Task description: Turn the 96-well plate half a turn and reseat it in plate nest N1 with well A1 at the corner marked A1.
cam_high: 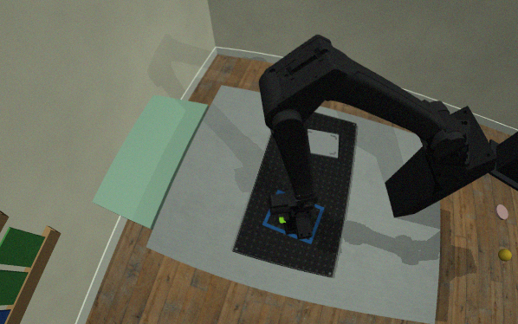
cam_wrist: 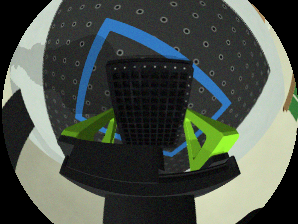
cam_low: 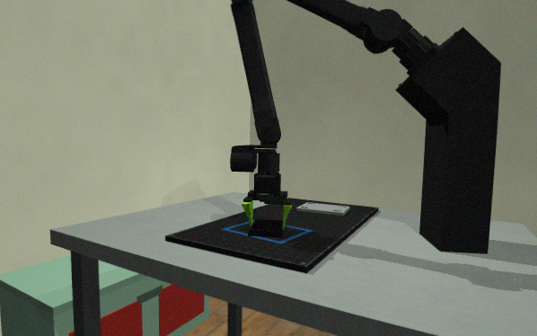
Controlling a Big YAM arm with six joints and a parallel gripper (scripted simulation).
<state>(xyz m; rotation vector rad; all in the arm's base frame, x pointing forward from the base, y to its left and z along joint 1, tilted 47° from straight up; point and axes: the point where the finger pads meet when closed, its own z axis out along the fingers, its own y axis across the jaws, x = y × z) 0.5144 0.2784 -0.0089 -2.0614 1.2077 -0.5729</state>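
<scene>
My gripper is now right at the black 96-well plate. From my hand the other things lie so: plate nest N1: 34 cm to the right, 5 cm ahead, 1 cm below; A1 mark: 36 cm to the right, 14 cm ahead.
</scene>
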